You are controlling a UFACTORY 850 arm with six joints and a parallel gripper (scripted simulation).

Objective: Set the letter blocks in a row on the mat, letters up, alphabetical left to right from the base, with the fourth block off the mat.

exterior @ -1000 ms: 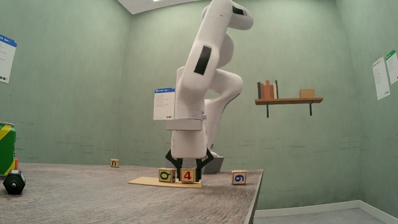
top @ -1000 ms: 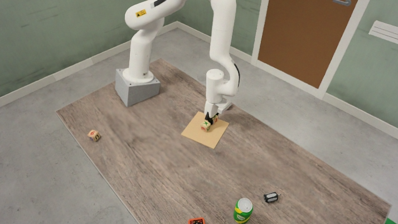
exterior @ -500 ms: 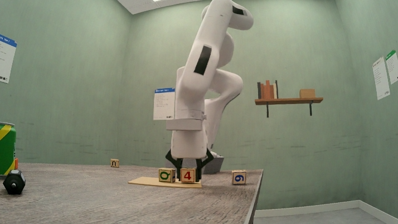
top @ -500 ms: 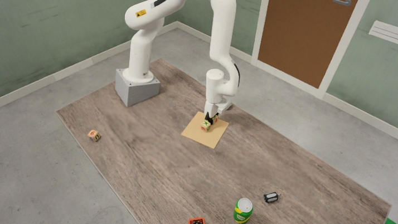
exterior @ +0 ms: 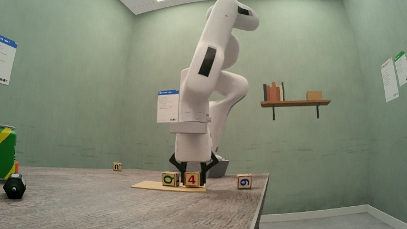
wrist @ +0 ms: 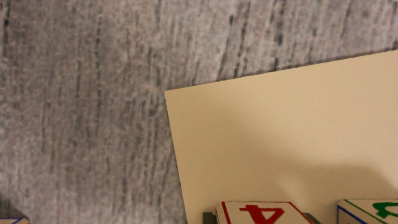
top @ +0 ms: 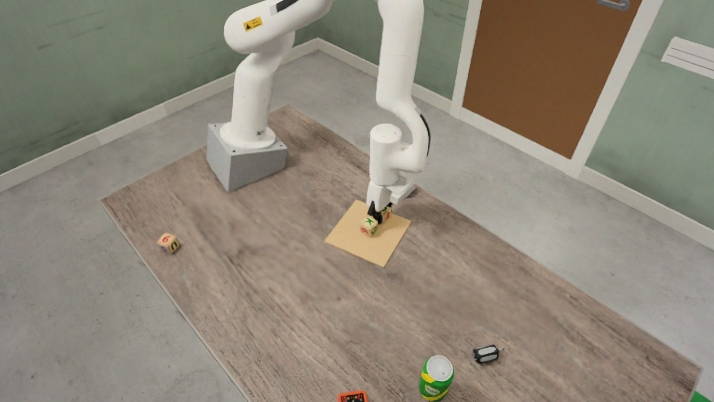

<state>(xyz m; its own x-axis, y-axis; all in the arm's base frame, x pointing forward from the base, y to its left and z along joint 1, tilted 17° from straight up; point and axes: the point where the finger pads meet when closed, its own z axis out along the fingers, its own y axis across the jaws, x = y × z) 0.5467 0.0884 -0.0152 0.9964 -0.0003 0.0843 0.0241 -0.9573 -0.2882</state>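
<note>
Now: the D block right at my hand. From my hand the other things lie so: tan mat (70 mm to the right, 30 mm below); then black object (480 mm ahead, 180 mm to the right, 10 mm below); then green can (420 mm ahead, 340 mm to the right, 30 mm above).
</note>
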